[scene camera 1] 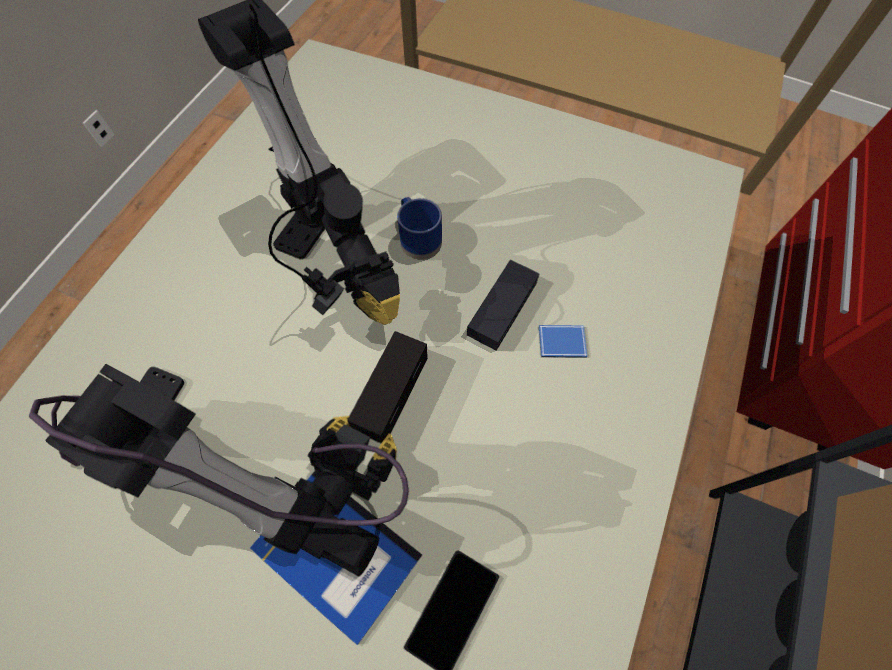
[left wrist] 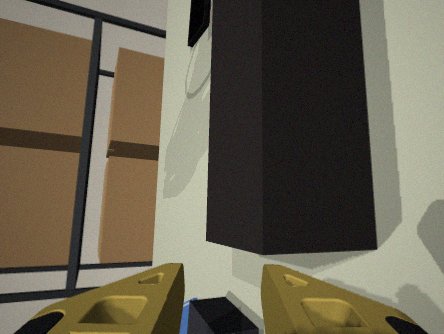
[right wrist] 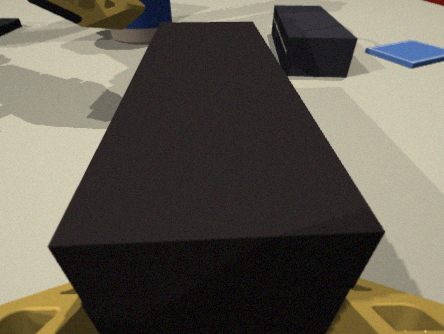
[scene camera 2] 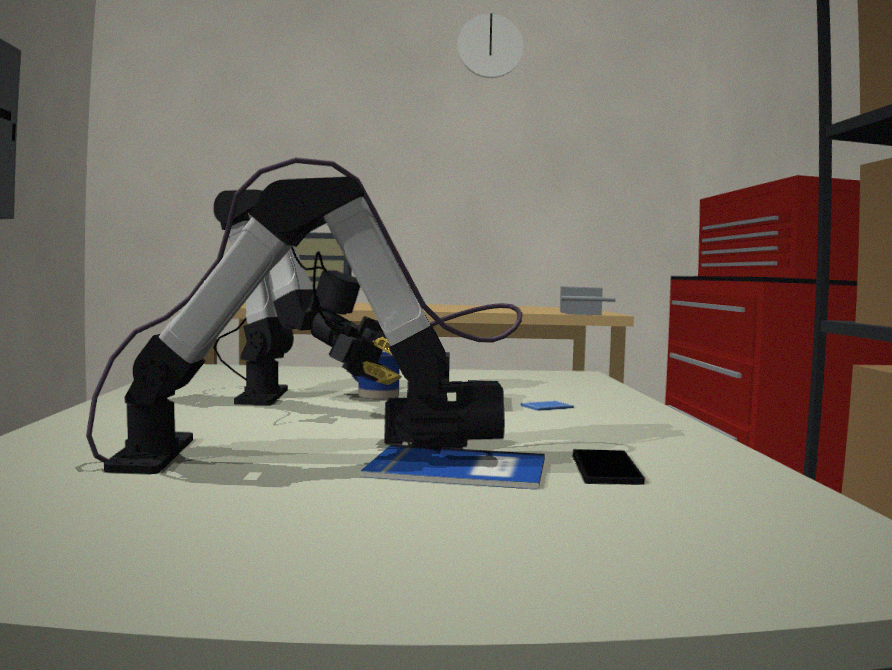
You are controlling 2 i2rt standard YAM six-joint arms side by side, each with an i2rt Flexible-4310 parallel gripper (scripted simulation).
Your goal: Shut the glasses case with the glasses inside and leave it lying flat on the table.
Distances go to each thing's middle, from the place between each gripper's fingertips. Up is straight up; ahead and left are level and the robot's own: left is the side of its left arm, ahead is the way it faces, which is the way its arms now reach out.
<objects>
Now: the glasses case (left wrist: pixel 339 214) 70 mm to the left of my right hand, 20 mm above it and 10 mm behind it. From my right hand the other things lie so: case lid (scene camera 1: pixel 380 398): 70 mm to the left, 40 mm above, 10 mm behind; dark box (scene camera 1: pixel 495 316): 310 mm to the left, 80 mm ahead; blue card (scene camera 1: pixel 555 340): 310 mm to the left, 200 mm ahead, 20 mm below.
The case lid lies 5 cm ahead of my left hand (scene camera 1: pixel 391 321), 9 cm to the right of it and 3 cm below it. The rest, counted from my left hand: dark box: 14 cm ahead, 15 cm to the left, 7 cm below; then glasses case: 5 cm ahead, 9 cm to the right, 5 cm below; then blue mug (scene camera 1: pixel 419 214): 7 cm behind, 20 cm to the left, 5 cm below.
</objects>
